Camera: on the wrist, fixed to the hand. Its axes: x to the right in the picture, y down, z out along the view.
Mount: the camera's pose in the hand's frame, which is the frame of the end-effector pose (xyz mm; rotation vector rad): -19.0 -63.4 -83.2 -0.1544 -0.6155 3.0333
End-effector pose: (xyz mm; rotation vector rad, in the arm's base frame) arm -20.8 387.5 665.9 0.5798 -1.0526 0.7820
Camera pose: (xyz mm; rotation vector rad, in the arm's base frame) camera 69.1 406.0 612.2 1.0861 1.0989 -1.6779
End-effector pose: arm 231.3 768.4 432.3 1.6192 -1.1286 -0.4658
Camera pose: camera 313.3 828.4 401.1 -1.4802 -2.2181 1.0242
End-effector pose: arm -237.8 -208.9 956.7 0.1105 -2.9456 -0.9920
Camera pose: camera -210.9 -307.9 984.4 -2.8829 -0.1228 -0.1328
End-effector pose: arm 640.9 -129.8 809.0 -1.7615 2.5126 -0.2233
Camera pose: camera 695.0 -126.4 900.4 2.1479 1.6015 0.5143
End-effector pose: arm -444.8 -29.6 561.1 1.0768 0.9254 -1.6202
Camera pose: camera -483.9 69.2 557.2 0.4895 -1.0551 0.8310
